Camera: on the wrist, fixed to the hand. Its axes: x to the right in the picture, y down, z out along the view.
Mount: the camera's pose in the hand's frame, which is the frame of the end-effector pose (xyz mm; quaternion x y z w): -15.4 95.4 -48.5 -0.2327 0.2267 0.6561 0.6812
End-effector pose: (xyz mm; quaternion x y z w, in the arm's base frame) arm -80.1 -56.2 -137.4 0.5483 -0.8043 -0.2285 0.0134
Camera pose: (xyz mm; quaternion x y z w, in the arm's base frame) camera -144.3 -31.6 -54.0 -0.1055 -0.8514 -0.2097 0.4690
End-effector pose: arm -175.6 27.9 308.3 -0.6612 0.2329 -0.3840 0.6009
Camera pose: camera -208.3 -6.3 211.1 -0.3504 0.8180 0.0370 0.4546
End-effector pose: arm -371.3 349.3 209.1 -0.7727 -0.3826 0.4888 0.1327
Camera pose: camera -289.2 282.3 187.5 0.9191 -0.1627 -0.1558 0.3234
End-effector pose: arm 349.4 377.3 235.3 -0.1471 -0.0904 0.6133 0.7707
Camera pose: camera 273.7 376.2 158.1 -0.4779 0.0669 0.8691 0.1089
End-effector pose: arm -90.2 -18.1 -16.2 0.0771 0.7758 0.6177 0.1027
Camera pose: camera -88.3 -46.2 88.2 -0.3976 -0.3574 -0.6862 0.4933
